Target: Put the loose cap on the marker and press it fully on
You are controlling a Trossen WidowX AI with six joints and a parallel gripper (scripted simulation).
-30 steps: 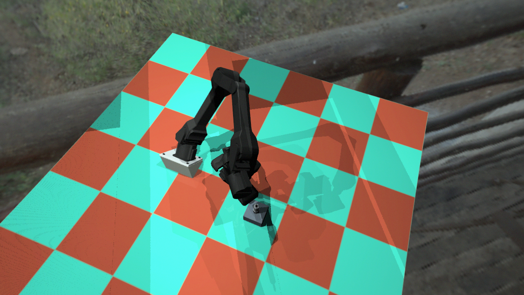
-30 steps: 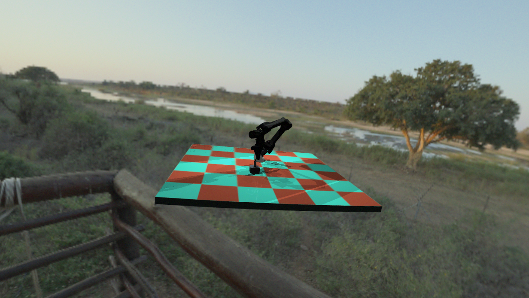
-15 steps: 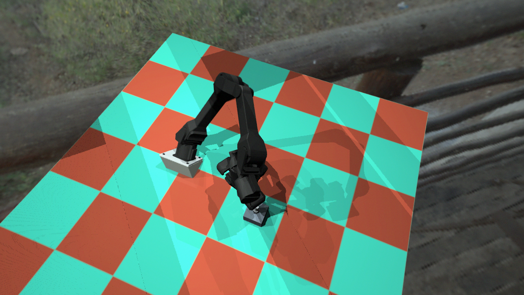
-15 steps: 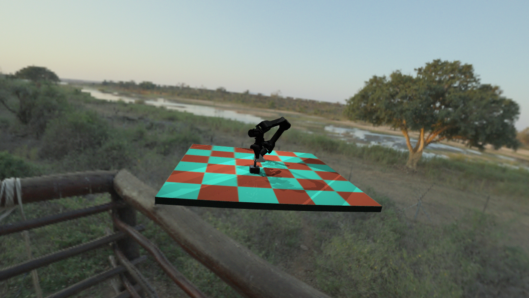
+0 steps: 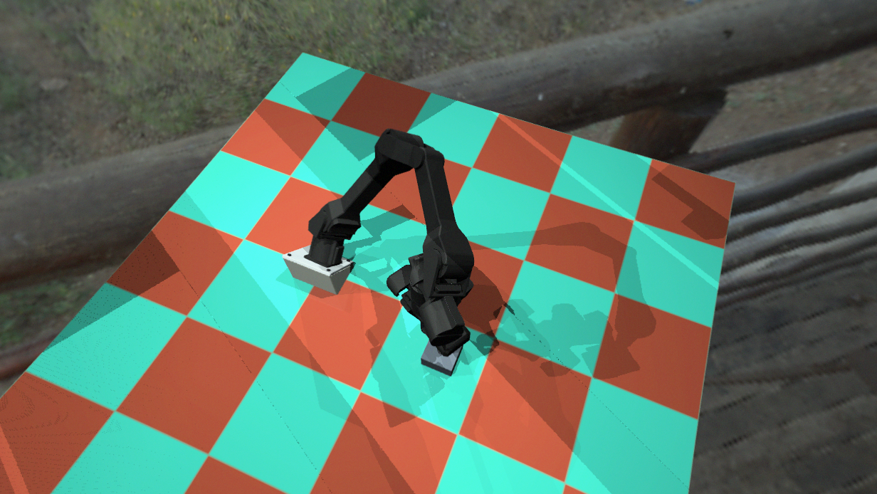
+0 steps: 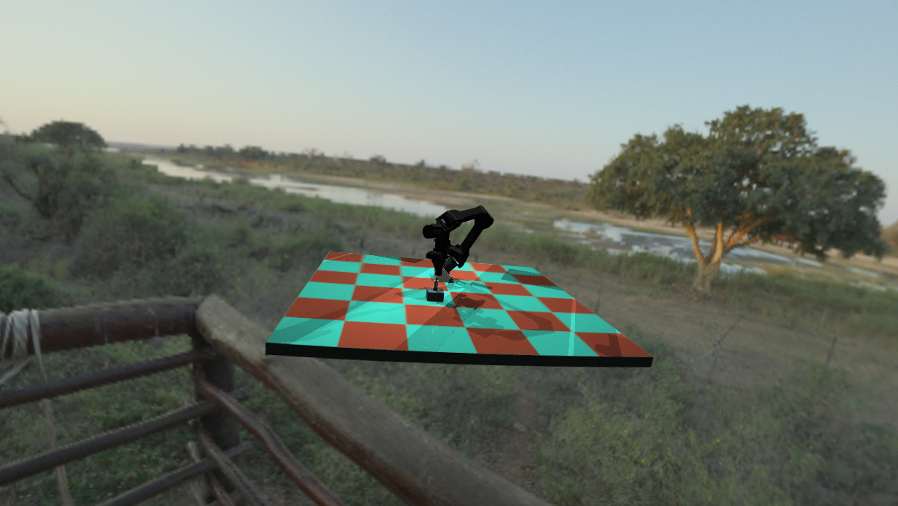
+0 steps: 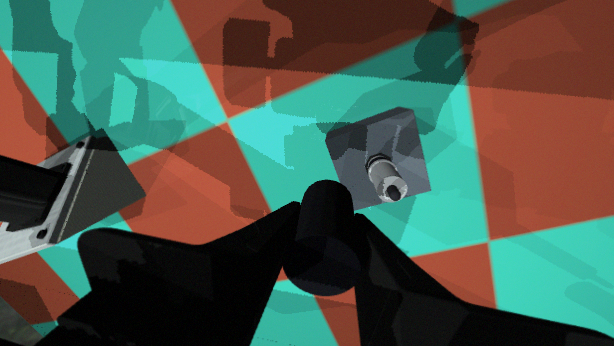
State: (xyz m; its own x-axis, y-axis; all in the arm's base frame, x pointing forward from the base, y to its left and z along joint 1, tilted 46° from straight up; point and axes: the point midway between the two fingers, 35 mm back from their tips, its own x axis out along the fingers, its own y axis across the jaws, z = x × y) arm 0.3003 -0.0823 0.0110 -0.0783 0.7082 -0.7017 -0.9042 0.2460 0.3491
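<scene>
Now: the grey holder block 40 mm ahead of my gripper tip, 10 mm to the right of it and 90 mm below it. From my gripper tip the other things lie so: marker cap: 10 mm above.
</scene>
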